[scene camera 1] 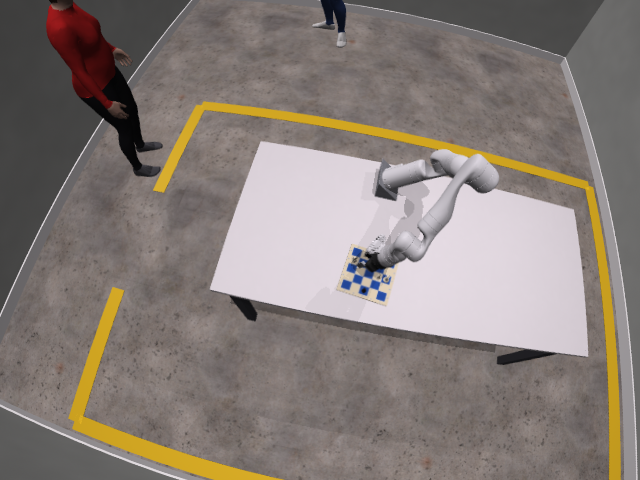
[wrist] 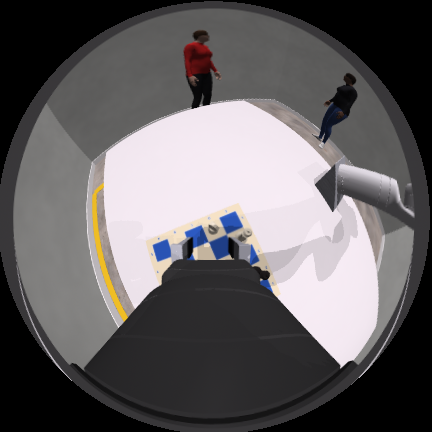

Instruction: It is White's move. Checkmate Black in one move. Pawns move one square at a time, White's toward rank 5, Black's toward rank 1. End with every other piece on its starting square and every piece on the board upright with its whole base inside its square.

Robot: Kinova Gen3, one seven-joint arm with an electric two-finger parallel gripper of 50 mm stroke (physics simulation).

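Places are measured from the arm's base along level axes (x back, y left, z down), in metres.
Pixels of known places: gripper, between the fingertips: [scene camera 1: 362, 261] [wrist: 210, 244]; arm's base, origin of its link: [scene camera 1: 387, 180] [wrist: 340, 178].
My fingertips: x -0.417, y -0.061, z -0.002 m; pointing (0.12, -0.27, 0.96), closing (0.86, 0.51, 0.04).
Ahead of a thing's pixels: the offset from my fingertips to its top centre. Level surfaces: height alone.
The blue-and-cream chessboard @(dx -0.026, dy +0.040, dz +0.064 m) [scene camera 1: 345, 284] [wrist: 161, 250] lies on the table. My gripper [scene camera 1: 363, 265] [wrist: 210, 244] is open and empty, pointing down over the board. In the wrist view, a light piece @(dx +0.022, dy -0.031, dz +0.024 m) [wrist: 213, 228] stands just beyond the fingers and another light piece @(dx +0.059, dy +0.013, dz +0.000 m) [wrist: 245, 233] stands to its right, near the board's edge. A black piece @(dx +0.046, dy +0.086, dz +0.000 m) [wrist: 261, 273] shows partly beside the gripper body at right. In the scene view, two light pieces @(dx -0.034, dy +0.080, dz +0.032 m) [scene camera 1: 378, 276] @(dx -0.038, dy +0.115, dz +0.011 m) [scene camera 1: 386, 279] stand close together and a black piece @(dx -0.103, dy +0.029, dz +0.032 m) [scene camera 1: 363, 290] stands near the front edge. The gripper hides other squares.
The white table @(dz +0.070 m) [scene camera 1: 289, 217] [wrist: 200, 160] carries the arm's base [scene camera 1: 386, 181] [wrist: 331, 185] behind the board. The forearm [scene camera 1: 408, 245] hangs over the board's right rear side. A person in red [scene camera 1: 82, 51] [wrist: 199, 60] and a person in blue trousers [scene camera 1: 336, 12] [wrist: 336, 110] stand beyond the table.
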